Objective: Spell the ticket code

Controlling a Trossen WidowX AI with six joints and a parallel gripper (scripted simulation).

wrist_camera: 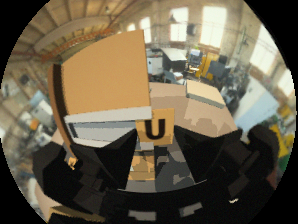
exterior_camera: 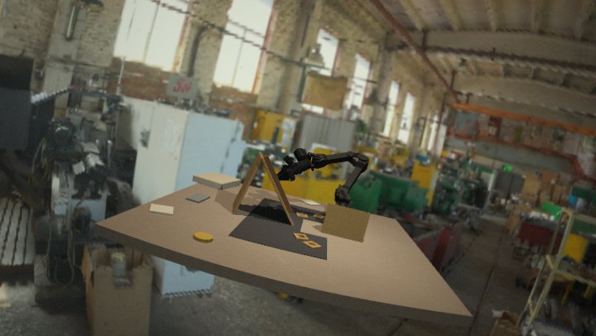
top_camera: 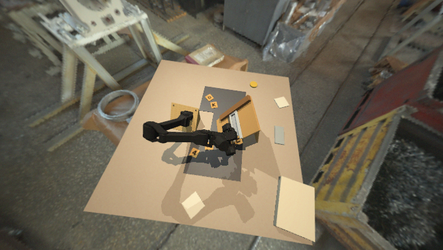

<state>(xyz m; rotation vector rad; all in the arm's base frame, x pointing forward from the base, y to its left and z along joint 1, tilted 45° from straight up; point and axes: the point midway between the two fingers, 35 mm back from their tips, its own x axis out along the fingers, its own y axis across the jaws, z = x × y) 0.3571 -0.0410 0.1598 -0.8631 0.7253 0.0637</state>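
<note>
My gripper tip is now 8 cm past the white ticket, 8 cm to the right of it and 8 cm above it. Round my gripper tip: letter tile 19 cm behind, 3 cm to the right, 16 cm below; then orange tile marked u right at my gripper tip; then dark mat 18 cm behind, 15 cm to the left, 16 cm below.
</note>
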